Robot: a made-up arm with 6 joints.
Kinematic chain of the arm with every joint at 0, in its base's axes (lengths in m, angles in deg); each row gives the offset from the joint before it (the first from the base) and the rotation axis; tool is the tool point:
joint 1: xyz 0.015 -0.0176 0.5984 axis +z
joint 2: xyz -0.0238 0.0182 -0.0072 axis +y
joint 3: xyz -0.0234 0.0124 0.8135 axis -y
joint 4: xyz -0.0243 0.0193 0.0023 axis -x
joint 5: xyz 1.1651 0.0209 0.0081 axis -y
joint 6: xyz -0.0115 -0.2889 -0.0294 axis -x
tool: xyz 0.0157 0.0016 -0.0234
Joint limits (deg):
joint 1: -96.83..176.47
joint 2: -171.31..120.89
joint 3: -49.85..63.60
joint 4: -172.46..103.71
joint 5: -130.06..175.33
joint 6: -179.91..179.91
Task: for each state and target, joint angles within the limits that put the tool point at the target. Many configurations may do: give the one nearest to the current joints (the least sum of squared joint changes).
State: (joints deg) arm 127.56 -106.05 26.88 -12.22 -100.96 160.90
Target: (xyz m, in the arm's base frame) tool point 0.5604 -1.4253 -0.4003
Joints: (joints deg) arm 102.61 -151.49 43.78 -8.65 -101.15 161.11
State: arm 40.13 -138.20 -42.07 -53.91 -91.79 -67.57
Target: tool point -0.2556 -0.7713 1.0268
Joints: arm 61.46 -141.06 -27.93 -46.85 -92.84 -67.66
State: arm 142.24 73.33 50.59 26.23 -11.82 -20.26
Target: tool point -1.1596 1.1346 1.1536
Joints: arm 142.71 41.83 35.70 22.38 -15.74 -20.29
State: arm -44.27 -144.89 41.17 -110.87 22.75 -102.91
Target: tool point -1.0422 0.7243 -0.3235
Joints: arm -30.57 -171.31 25.70 -98.56 -1.56 -102.24
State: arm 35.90 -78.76 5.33 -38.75 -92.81 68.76
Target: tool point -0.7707 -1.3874 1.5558
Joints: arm 52.48 -78.68 59.49 -27.13 -94.10 72.57
